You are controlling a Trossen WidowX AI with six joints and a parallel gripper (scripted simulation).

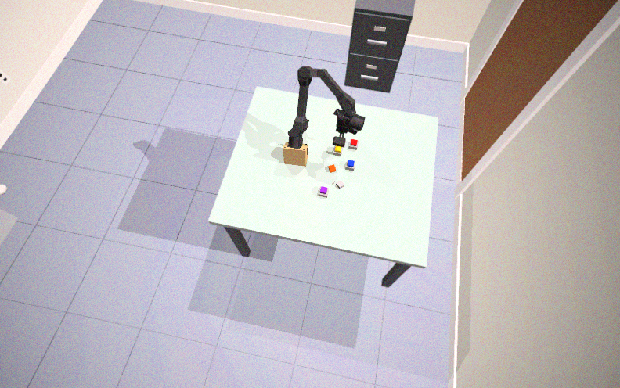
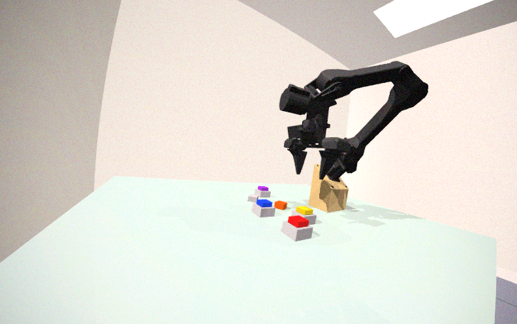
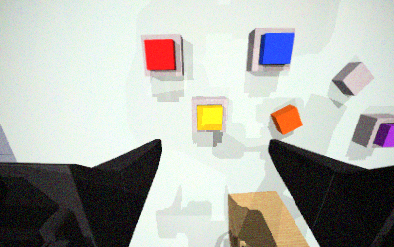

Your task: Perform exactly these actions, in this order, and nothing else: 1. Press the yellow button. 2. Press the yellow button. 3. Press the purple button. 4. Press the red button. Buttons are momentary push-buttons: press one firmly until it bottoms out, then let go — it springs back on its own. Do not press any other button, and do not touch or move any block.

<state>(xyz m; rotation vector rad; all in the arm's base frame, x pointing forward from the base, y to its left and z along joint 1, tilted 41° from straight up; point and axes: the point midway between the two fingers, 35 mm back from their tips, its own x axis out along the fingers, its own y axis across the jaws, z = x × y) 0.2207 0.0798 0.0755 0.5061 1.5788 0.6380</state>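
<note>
Now: the yellow button 90 mm below my gripper tip and 10 mm behind it. Also, from my gripper tip: blue button: 90 mm below, 80 mm ahead, 70 mm to the right; orange block: 120 mm to the right, 120 mm below, 10 mm behind; red button: 90 mm below, 70 mm ahead, 60 mm to the left.
</note>
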